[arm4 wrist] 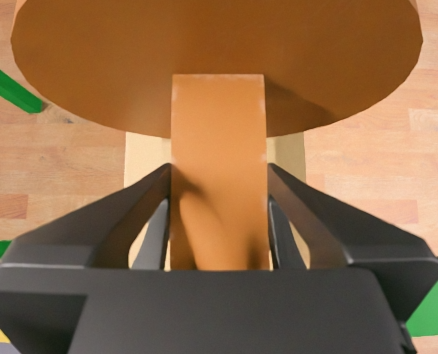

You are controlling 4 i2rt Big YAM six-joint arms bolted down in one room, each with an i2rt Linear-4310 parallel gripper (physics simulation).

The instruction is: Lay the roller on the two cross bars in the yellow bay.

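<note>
The orange roller (215, 45) shows from its end in the arm4 wrist view, with its big round face across the top and a flat, block-shaped end stub running down the middle. The arm4 gripper (220, 172) is shut on this stub, with one black finger against each side. The far side of the roller is hidden. A pale beige piece (145, 155) shows below the roller and on both sides of the stub. Whether the roller touches it cannot be told. The two cross bars cannot be made out. Grippers of arm1, arm2 and arm3 do not show.
A green bar (22, 95) lies at the left on the wood-patterned surface (365, 165). A green part (425, 312) shows at the lower right, and another green edge at the left. A small yellow patch shows at the bottom left corner.
</note>
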